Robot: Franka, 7 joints.
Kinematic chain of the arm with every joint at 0, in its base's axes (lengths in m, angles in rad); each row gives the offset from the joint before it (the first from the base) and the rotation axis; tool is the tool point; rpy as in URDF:
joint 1: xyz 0 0 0.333 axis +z
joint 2: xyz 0 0 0 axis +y
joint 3: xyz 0 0 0.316 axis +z
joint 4: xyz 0.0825 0 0 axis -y
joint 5: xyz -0.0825 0 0.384 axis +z
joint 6: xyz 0 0 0 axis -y
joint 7: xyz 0.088 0 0 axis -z
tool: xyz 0 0 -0.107 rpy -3.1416 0 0
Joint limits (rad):
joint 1: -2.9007..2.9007
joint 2: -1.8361..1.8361
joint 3: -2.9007..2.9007
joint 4: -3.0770..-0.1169
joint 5: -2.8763..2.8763
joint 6: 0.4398..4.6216
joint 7: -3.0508..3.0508
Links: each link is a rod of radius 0.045 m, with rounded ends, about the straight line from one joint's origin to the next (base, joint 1, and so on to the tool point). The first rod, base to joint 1, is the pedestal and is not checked.
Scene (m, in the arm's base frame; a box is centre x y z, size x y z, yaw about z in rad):
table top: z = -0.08
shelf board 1: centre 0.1 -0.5 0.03 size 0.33 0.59 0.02 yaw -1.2
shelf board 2: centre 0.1 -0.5 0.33 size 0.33 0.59 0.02 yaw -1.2
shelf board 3: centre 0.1 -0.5 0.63 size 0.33 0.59 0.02 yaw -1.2
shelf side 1: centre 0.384 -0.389 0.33 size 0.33 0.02 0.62 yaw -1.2
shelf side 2: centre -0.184 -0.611 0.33 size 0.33 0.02 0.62 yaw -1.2
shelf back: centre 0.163 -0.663 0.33 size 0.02 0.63 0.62 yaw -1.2
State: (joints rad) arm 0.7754 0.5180 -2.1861 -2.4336 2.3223 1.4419 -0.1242
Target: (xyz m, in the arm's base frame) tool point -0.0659 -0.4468 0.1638
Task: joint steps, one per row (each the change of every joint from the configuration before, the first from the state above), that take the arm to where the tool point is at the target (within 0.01 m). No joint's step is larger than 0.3 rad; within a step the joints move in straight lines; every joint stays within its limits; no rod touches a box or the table.
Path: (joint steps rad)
1: -0.2641 -0.0566 -0.1787 -0.1608 0.0634 0.0274 0.0968
2: -0.2640 -0.0565 -0.1786 -0.1609 0.0635 0.0274 0.0967
3: -0.2641 -0.0566 -0.1787 -0.1609 0.0634 0.0274 0.0968
4: -0.2640 -0.0565 -0.1786 -0.1608 0.0635 0.0274 0.0968
5: 0.2482 -0.1828 0.0731 0.1309 -0.0412 0.0477 -0.0968
6: 0.2483 -0.1828 0.0731 0.1308 -0.0412 0.0477 -0.0968
7: 0.2482 -0.1828 0.0731 0.1309 -0.0412 0.0476 -0.0967
8: 0.2482 -0.1828 0.0730 0.1309 -0.0412 0.0477 -0.0968

